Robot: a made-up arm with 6 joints.
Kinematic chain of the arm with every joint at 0, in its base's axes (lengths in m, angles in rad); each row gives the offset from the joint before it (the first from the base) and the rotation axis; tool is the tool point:
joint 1: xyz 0 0 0.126 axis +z
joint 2: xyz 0 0.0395 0 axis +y
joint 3: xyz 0 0 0.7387 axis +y
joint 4: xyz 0 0 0.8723 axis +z
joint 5: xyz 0 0 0 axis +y
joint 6: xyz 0 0 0.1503 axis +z
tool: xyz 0 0 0
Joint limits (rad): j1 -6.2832..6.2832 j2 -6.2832..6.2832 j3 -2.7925..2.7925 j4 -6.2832..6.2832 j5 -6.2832..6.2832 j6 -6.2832..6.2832
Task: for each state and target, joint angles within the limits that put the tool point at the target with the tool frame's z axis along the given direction. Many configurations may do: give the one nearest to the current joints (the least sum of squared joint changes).
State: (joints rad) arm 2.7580 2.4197 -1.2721 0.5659 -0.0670 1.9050
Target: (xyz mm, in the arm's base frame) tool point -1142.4 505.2 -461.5 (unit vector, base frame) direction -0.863 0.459 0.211
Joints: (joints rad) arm 2.6990 2.8200 -1.3429 0.3638 -0.1274 1.9050
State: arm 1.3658 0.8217 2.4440 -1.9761 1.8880 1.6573
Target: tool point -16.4 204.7 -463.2 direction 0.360 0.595 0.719
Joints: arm 1.8229 1.6656 2.2442 -1.2780 2.5959 1.6573
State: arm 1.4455 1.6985 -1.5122 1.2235 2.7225 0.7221
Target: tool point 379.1 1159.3 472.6 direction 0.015 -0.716 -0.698
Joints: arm 1.2518 1.8137 -1.0486 1.5559 3.3827 0.7221
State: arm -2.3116 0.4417 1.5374 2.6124 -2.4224 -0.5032
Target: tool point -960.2 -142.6 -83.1 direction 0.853 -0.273 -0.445
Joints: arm -3.0847 0.7898 1.6430 3.4759 -1.7786 -0.5032
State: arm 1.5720 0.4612 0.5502 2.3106 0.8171 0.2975
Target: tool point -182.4 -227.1 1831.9 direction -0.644 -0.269 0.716
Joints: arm 1.3344 -0.1358 0.0192 2.0959 0.7087 0.2975
